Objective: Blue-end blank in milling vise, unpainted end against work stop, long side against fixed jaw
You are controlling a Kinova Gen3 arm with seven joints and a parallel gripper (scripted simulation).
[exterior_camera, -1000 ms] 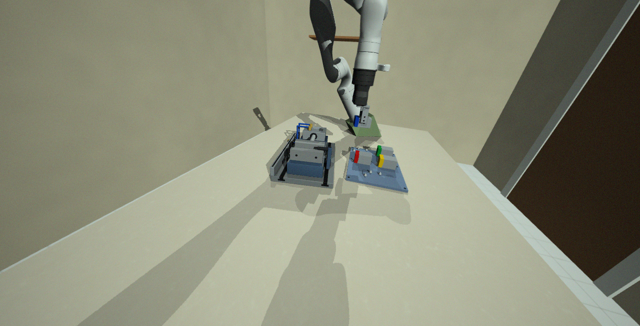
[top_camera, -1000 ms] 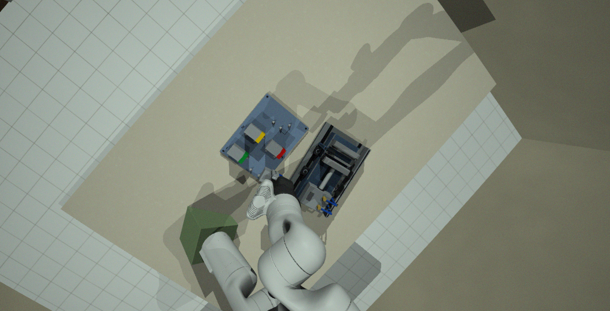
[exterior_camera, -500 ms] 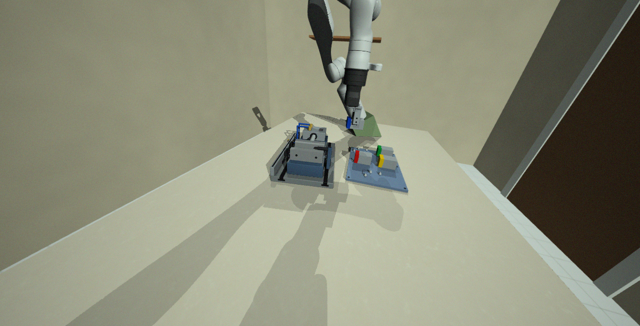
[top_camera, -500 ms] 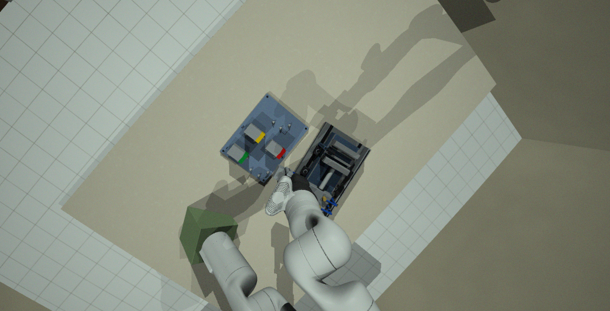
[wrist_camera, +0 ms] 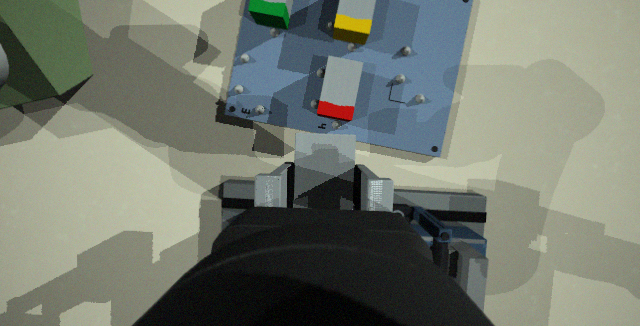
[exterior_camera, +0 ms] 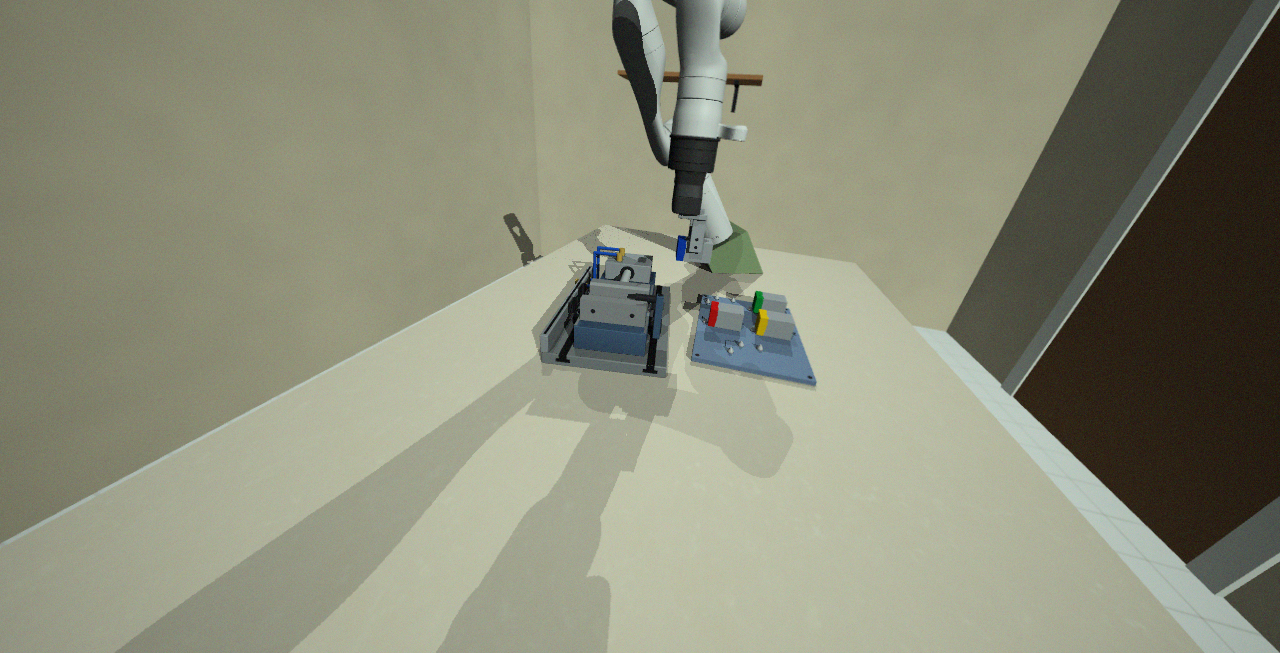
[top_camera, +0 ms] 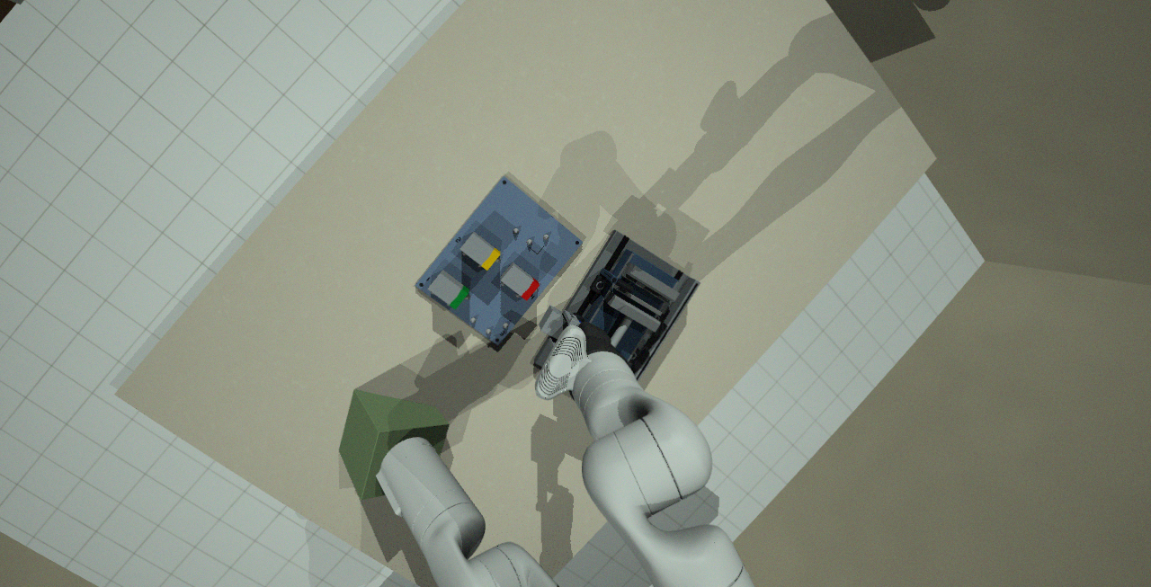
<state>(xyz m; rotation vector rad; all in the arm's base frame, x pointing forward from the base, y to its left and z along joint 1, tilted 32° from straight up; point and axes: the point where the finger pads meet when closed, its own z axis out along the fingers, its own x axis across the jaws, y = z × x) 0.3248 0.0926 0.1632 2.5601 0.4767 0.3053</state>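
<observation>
The moving jaw is 10 cm to the right of my hand, 10 cm ahead of it and 9 cm below it. Round my hand: work stop: 12 cm ahead, 8 cm below, 4 cm to the right; then blue-ended blank: 2 cm below; then piston rod: 11 cm to the right, 9 cm below, 5 cm ahead.
</observation>
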